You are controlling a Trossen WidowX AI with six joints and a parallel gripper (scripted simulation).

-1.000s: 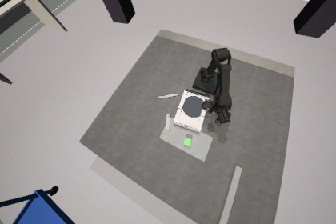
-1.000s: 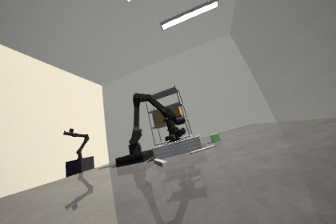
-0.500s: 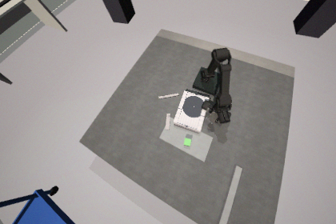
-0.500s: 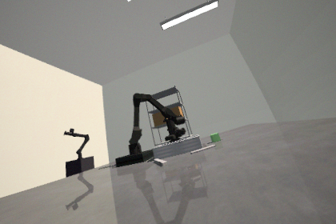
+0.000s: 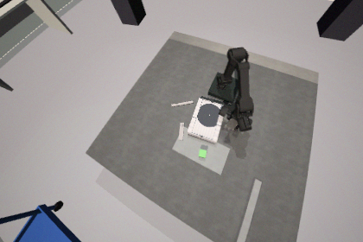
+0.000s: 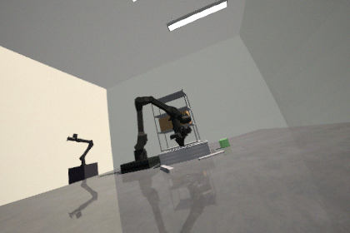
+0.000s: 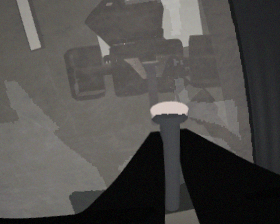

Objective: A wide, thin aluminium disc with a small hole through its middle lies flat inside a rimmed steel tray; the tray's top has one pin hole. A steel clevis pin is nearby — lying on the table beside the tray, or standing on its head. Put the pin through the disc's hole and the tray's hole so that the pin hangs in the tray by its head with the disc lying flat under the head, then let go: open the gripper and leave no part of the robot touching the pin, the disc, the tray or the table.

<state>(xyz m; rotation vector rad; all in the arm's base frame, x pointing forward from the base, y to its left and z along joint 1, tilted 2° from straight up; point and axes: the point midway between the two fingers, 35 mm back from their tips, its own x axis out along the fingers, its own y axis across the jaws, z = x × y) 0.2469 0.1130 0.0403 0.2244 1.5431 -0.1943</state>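
The dark aluminium disc lies 15 cm to the right of my gripper tip and 1 cm above it. Also, from my gripper tip: steel tray (16 cm to the right, 3 cm ahead); green block (24 cm ahead, 13 cm to the right, 2 cm below); steel clevis pin (1 cm behind, 1 cm above).
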